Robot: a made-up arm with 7 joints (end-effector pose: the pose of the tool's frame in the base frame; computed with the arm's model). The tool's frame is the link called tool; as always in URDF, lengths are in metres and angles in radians. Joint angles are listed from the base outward.
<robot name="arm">
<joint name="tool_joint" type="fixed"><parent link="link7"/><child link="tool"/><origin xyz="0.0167 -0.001 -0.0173" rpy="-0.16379 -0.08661 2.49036"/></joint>
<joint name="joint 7" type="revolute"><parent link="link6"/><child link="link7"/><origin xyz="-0.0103 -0.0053 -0.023" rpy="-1.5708 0 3.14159"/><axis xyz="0 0 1"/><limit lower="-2.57" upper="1.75" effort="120" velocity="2.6"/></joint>
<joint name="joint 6" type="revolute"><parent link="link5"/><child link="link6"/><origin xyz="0.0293 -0.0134 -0.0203" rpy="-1.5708 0 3.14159"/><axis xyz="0 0 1"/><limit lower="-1.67" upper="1.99" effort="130" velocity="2.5"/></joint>
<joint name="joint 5" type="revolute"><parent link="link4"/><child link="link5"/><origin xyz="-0.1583 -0.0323 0.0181" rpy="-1.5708 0 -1.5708"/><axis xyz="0 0 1"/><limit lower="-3.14" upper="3.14" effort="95" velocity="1.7"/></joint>
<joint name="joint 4" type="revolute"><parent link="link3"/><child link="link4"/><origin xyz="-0.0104 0.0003 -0.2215" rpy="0 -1.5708 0"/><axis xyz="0 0 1"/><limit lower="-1.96" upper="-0.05" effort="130" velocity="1"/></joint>
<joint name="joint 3" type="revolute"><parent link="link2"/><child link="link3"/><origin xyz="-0.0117 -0.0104 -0.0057" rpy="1.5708 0 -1.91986"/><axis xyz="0 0 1"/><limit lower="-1.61" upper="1.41" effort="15" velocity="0.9"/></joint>
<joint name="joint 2" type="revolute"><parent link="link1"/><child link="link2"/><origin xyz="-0.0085 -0.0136 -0.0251" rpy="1.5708 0 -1.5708"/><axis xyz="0 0 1"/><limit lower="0.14" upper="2.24" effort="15" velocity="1.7"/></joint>
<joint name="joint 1" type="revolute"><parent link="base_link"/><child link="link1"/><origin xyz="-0.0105 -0.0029 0.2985" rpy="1.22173 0 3.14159"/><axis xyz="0 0 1"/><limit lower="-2.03" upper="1.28" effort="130" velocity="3.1"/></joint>
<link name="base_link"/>
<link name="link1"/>
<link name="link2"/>
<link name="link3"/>
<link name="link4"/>
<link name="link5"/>
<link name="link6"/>
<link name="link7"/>
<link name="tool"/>
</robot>
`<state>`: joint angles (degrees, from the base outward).
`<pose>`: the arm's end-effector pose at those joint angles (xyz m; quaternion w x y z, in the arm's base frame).
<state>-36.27 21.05 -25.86 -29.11 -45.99 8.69 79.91</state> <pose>0.2769 0.1070 -0.0071 0.8060 0.1596 -0.4521 -0.3471</pose>
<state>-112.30 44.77 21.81 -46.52 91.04 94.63 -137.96</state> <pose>0.2590 0.0504 0.5606 0.3200 -0.4843 0.4978 0.6444</pose>
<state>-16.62 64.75 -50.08 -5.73 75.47 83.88 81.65</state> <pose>0.0639 0.3090 0.0999 0.6089 0.3019 0.1637 0.7150</pose>
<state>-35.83 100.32 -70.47 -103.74 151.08 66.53 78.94</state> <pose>0.1702 0.1281 0.2319 0.7773 -0.3540 0.2132 0.4744</pose>
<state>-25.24 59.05 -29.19 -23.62 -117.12 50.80 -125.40</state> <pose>0.2023 0.2934 0.1474 0.5133 0.1622 -0.8415 0.0465</pose>
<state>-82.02 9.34 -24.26 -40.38 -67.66 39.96 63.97</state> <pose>0.4042 -0.0826 0.2967 0.4520 0.4783 -0.6735 -0.3364</pose>
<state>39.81 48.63 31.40 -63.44 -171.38 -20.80 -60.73</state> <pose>-0.0434 0.2810 0.1253 0.6038 0.2523 -0.4868 0.5786</pose>
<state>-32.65 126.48 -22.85 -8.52 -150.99 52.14 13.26</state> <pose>-0.0273 0.2557 0.5396 0.2232 -0.2755 -0.9235 0.1464</pose>
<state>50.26 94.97 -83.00 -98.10 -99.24 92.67 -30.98</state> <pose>-0.1266 0.2051 0.1476 0.3904 -0.3554 -0.3512 0.7733</pose>
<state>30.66 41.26 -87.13 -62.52 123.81 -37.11 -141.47</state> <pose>-0.1804 0.0482 -0.0359 0.4402 -0.0354 0.0886 -0.8928</pose>
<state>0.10 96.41 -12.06 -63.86 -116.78 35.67 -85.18</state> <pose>0.1636 0.2739 0.3267 0.5185 -0.1228 -0.8450 0.0451</pose>
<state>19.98 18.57 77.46 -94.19 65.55 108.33 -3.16</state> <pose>-0.0615 0.1812 0.0925 0.8920 -0.2458 -0.3418 0.1646</pose>
